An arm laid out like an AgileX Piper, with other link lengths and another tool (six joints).
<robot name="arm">
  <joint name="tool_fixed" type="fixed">
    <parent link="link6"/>
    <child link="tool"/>
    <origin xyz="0.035 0.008 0.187" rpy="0 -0.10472 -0.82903"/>
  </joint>
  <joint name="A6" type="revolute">
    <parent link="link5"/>
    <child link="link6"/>
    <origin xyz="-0.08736 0 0" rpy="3.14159 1.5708 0"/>
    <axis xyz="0 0 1"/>
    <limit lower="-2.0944" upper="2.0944"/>
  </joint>
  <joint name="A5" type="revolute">
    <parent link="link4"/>
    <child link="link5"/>
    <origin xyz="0 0 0" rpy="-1.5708 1.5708 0"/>
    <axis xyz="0 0 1"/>
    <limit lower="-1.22" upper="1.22"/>
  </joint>
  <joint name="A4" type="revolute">
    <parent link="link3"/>
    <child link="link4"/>
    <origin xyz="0.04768 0.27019 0" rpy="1.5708 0 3.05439"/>
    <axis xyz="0 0 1"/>
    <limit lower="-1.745" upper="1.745"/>
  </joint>
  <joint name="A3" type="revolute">
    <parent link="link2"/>
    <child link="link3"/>
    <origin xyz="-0.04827 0.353 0" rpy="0 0 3.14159"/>
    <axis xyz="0 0 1"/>
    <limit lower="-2.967" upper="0"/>
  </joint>
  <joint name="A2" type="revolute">
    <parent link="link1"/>
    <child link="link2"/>
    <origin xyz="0 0 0" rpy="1.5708 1.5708 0"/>
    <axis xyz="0 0 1"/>
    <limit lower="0" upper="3.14"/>
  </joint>
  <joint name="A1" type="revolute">
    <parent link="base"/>
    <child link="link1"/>
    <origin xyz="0 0 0.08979" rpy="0 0 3.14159"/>
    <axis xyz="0 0 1"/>
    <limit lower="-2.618" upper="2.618"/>
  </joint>
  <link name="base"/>
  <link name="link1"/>
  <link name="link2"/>
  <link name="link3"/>
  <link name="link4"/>
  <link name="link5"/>
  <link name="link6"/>
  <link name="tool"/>
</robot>
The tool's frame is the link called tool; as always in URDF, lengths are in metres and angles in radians.
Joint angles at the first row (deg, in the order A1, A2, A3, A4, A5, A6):
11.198 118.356 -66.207 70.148 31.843 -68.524
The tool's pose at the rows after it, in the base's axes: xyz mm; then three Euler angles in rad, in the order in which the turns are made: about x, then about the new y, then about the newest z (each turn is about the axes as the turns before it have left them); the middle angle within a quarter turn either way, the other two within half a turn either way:
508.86, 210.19, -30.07, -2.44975, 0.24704, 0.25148
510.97, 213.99, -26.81, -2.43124, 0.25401, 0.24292
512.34, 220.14, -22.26, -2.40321, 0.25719, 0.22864
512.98, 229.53, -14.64, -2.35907, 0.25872, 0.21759
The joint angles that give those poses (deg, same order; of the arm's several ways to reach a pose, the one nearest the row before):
11.198 118.629 -66.343 70.955 32.081 -68.732
11.198 118.628 -66.343 72.924 32.468 -70.509
11.198 118.628 -66.343 75.308 33.403 -72.758
11.198 118.524 -66.343 78.365 35.060 -74.964

